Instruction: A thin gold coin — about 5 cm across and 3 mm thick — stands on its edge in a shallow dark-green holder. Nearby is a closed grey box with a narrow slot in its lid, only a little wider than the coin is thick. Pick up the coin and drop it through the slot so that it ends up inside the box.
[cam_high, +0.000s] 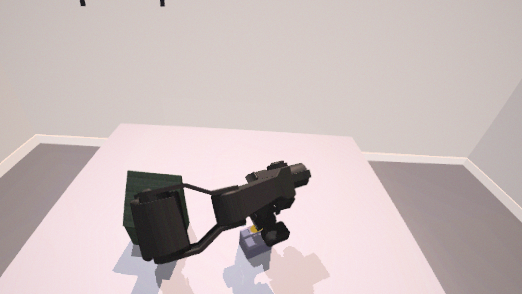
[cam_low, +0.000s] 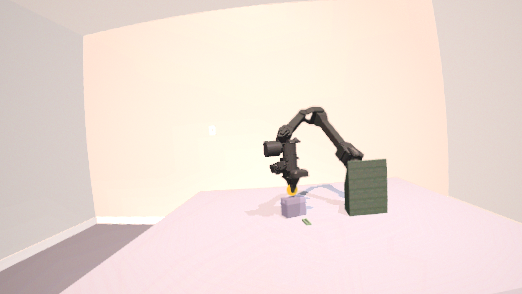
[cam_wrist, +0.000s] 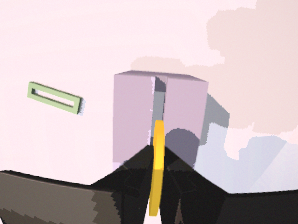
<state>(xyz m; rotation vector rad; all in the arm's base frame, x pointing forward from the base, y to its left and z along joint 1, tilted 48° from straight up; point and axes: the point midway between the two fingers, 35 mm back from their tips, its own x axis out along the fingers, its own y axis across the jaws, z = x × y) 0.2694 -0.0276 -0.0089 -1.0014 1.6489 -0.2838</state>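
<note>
Now: the gold coin 10 mm above my gripper tip.
</note>
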